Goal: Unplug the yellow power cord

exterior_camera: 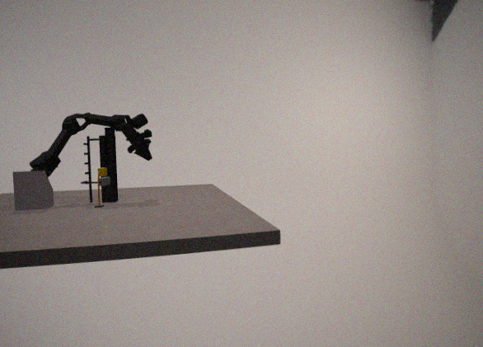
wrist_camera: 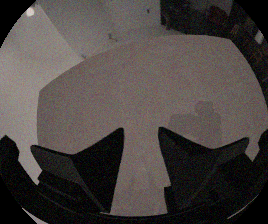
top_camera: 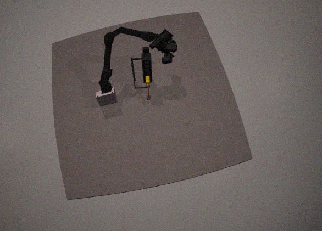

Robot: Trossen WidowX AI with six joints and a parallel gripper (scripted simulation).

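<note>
The yellow plug is 20 cm behind my gripper tip, 12 cm to the right of it and 4 cm below it.
</note>
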